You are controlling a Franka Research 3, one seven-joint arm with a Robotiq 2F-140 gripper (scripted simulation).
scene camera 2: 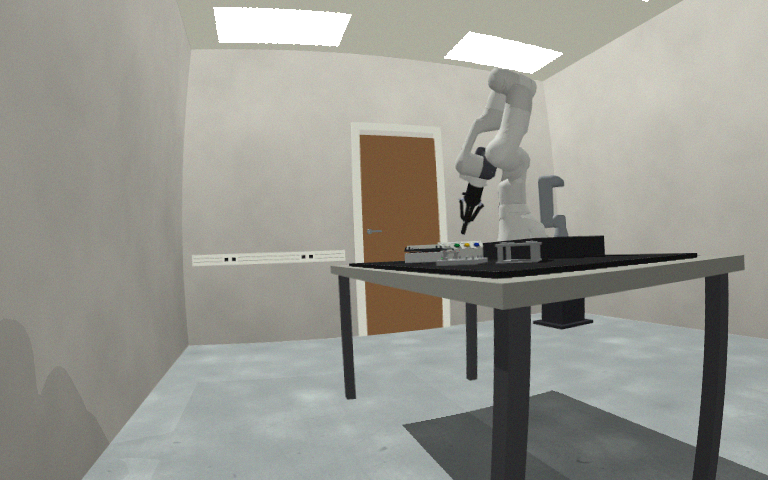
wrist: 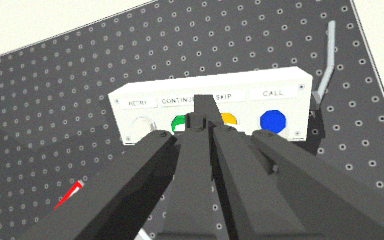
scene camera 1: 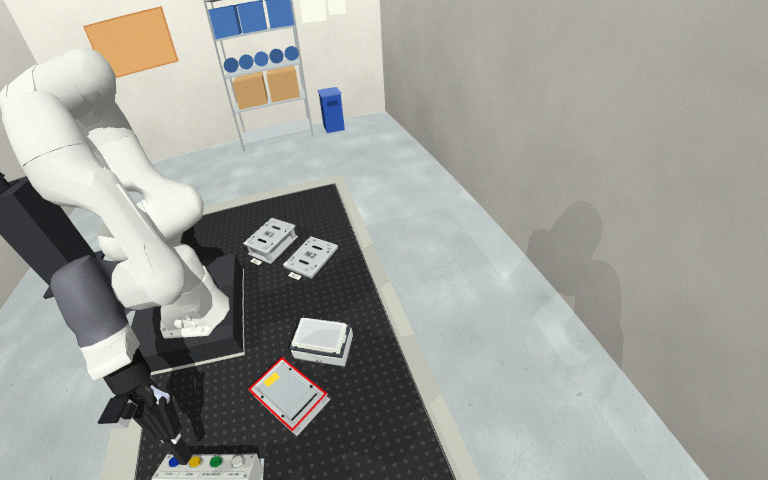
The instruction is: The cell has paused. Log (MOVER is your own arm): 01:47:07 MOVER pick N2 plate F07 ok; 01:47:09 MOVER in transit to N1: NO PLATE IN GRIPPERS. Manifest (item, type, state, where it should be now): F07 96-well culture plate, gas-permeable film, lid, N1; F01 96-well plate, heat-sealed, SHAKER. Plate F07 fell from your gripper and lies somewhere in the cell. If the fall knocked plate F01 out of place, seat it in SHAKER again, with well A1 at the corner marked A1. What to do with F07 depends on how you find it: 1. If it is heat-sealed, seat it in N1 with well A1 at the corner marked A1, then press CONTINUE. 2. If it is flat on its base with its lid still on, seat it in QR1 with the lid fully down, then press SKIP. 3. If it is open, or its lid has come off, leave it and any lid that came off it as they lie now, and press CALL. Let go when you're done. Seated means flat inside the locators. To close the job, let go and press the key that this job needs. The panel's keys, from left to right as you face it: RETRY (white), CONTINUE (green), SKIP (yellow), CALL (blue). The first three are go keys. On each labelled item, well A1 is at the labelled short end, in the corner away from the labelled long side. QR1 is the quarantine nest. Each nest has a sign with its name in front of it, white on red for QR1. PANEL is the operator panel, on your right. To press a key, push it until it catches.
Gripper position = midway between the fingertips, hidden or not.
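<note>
A white sealed plate (scene camera 1: pixel 326 336) is visible; in the wrist view the plate is out of frame. An operator panel (wrist: pixel 247 96) is visible, as is my gripper (scene camera 1: pixel 187 459) (wrist: pixel 202 109).
</note>
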